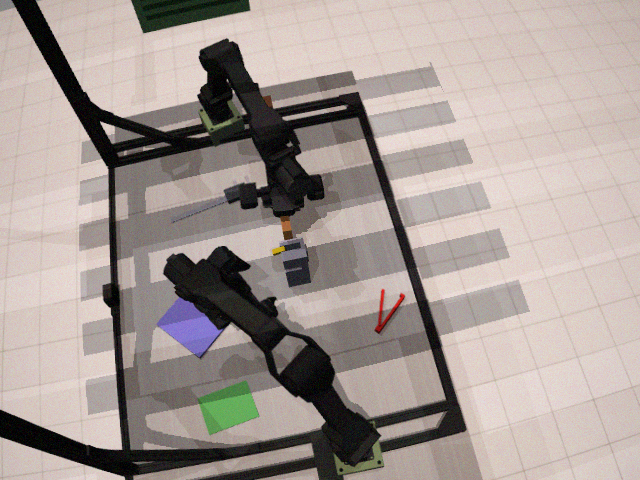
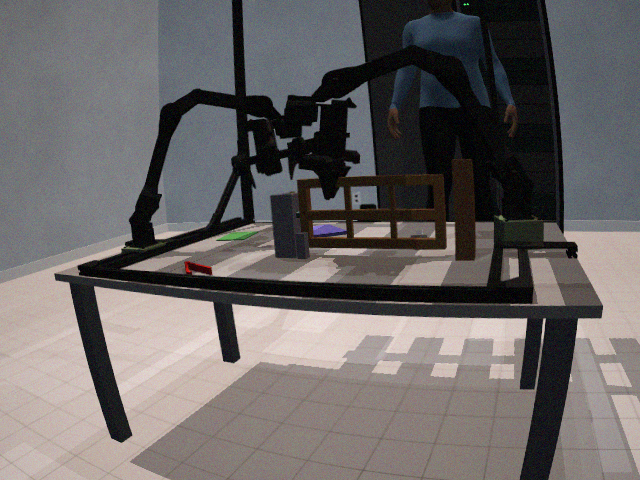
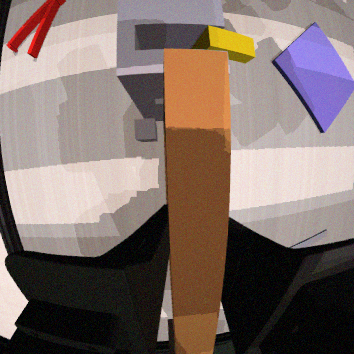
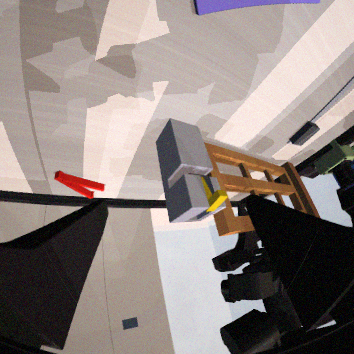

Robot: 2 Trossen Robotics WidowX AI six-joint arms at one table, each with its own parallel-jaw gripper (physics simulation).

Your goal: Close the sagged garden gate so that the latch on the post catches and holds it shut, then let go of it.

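Places are measured from the left arm's base along level axes (x ahead, y left, z up), in centimetres.
Pixels of known places: left gripper, fingertip midpoint: [image 2: 329,198] [image 4: 244,201]; right gripper, fingertip midpoint: [image 1: 262,283] [image 2: 273,183] [image 4: 178,204]; left arm's base at its link origin: [image 1: 219,114] [image 2: 518,217] [image 4: 339,165]; right arm's base at its link origin: [image 1: 356,447] [image 2: 144,245].
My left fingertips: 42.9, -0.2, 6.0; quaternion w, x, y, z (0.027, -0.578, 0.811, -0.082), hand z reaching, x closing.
Observation:
For each thing: its middle in the pictures, then the offset to it from my left fingertips, as dx, dy, dz. "*": a spot on its surface instead.
- wooden gate at the middle of its body: [image 3: 180,256] [image 2: 357,216] [image 4: 255,183] -5.9, +1.9, -3.9
- brown post at a spot on its surface: [image 2: 463,210] * -27.4, +10.9, -2.3
- grey latch post at a spot on its surface: [image 4: 182,158] * +11.1, -5.7, -4.8
- yellow latch at the middle of its body: [image 3: 211,60] [image 4: 208,187] [image 1: 281,254] +8.4, -4.8, -0.9
- gate's top rail at a spot on its surface: [image 3: 197,105] * +4.8, -1.4, +4.5
- purple pad at the middle of its body: [image 3: 320,73] [image 1: 196,318] [image 2: 314,232] +8.1, -29.1, -11.9
- green pad at the middle of its body: [image 1: 227,407] [image 2: 237,236] +31.3, -31.5, -12.2
- small dark box with a thin rod, body centre: [image 4: 330,111] [image 1: 209,199] -21.4, -12.9, -11.4
The wooden gate [image 2: 370,214] [image 4: 246,182] stands upright, hinged on a brown post [image 2: 463,210]. Its free end rests against the grey latch post [image 1: 296,264] [image 2: 286,224] [image 4: 182,158]. The yellow latch [image 1: 278,250] [image 3: 228,43] [image 4: 215,200] sits tilted at the post's slot, beside the gate's end. My left gripper [image 1: 287,210] [image 2: 328,188] [image 3: 185,210] is shut on the gate's top rail [image 3: 197,105] near its free end. My right gripper [image 1: 204,267] [image 2: 275,157] is open and empty, hanging in the air beside the latch post.
A purple pad [image 1: 190,326] [image 3: 316,77], a green pad [image 1: 228,407] and a red V of sticks [image 1: 387,311] [image 4: 79,183] lie on the table. A small dark box with a thin rod [image 1: 232,192] lies near the left arm. A black frame [image 1: 394,214] rims the table.

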